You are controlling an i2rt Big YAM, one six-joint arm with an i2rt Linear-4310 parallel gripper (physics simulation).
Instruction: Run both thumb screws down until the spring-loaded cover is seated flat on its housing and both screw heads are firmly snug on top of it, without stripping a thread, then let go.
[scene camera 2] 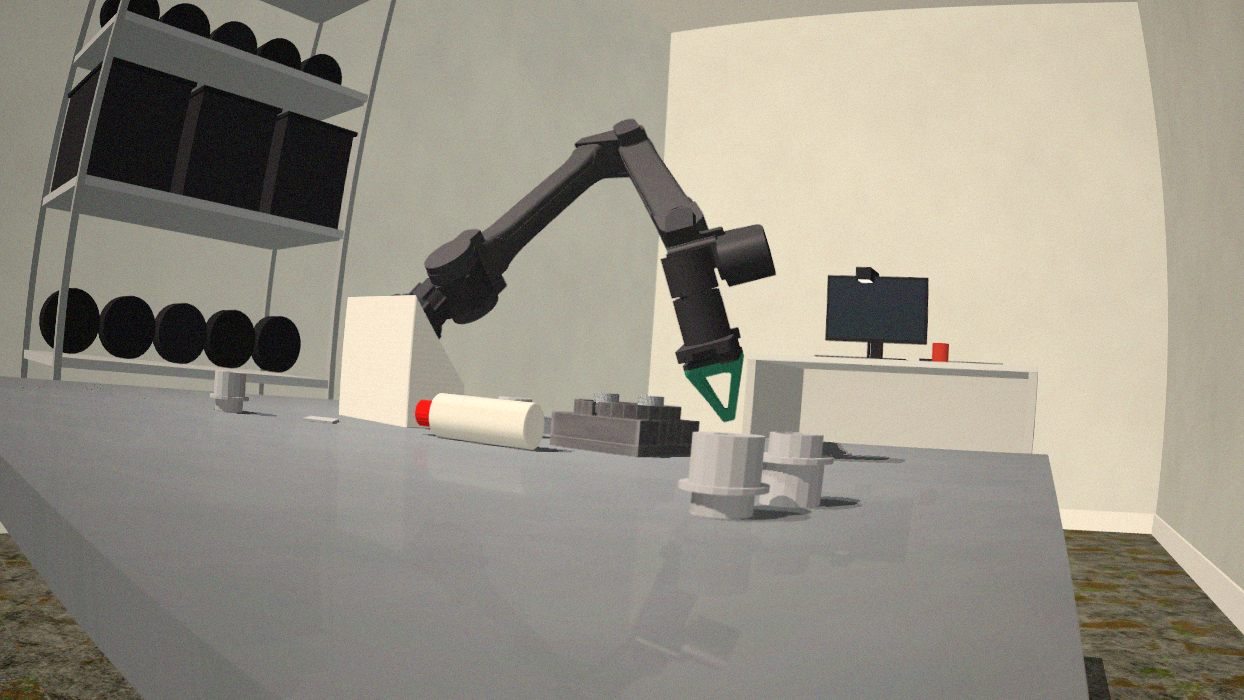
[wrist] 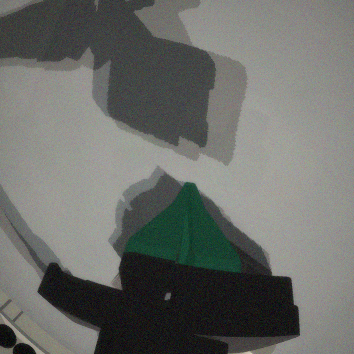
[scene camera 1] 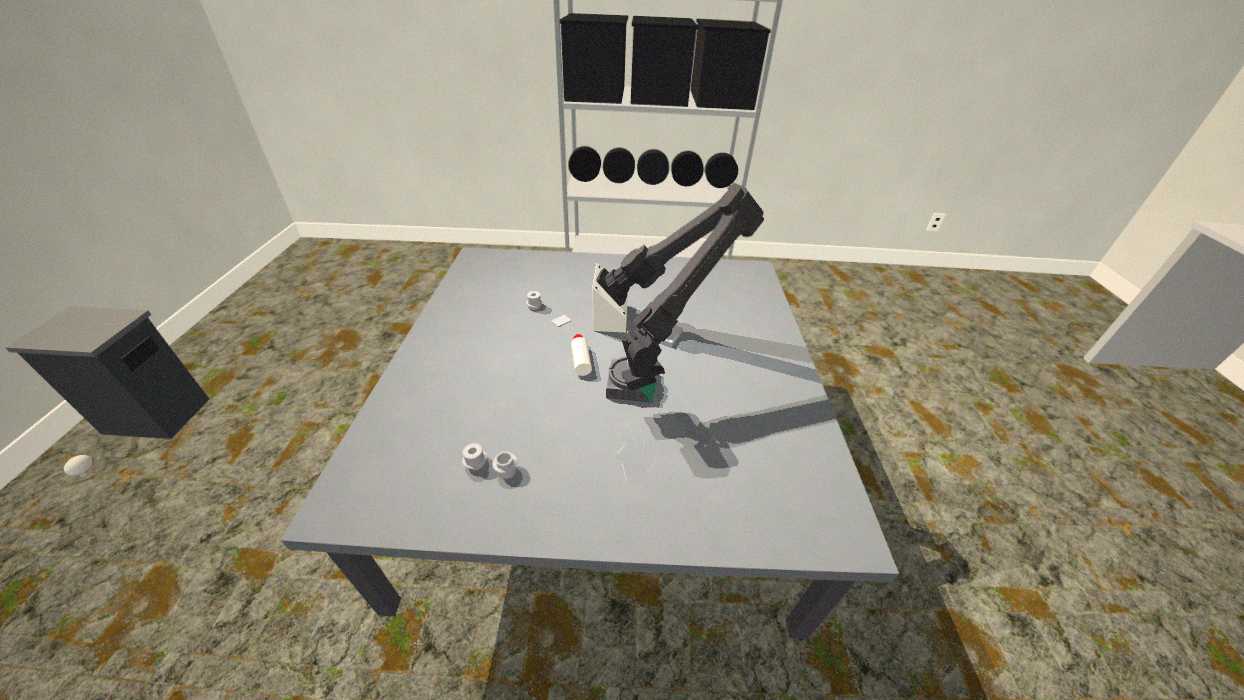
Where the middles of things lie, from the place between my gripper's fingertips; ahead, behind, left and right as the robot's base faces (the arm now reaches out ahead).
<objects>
My hand is 23 cm to the left of the white cylinder with red cap (scene camera 2: 516, 424), 18 cm past it and 2 cm above it.
</objects>
